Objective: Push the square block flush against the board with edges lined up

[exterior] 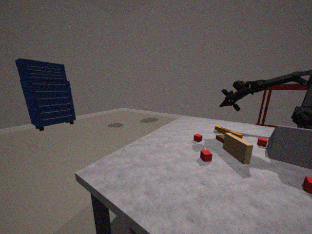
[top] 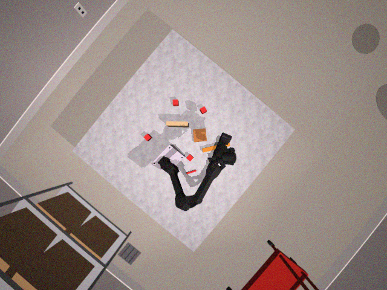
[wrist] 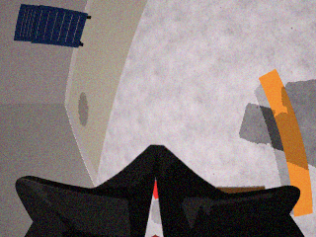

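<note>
The tan board is 31 cm to the left of my gripper tip, 17 cm below it and 15 cm behind it. The rest, counted from my gripper tip: square block: 20 cm below, 13 cm to the left, 9 cm behind; then thin red strip: 35 cm behind, 21 cm below, 2 cm to the right; then orange bar: 20 cm below, 7 cm behind, 3 cm to the right.
</note>
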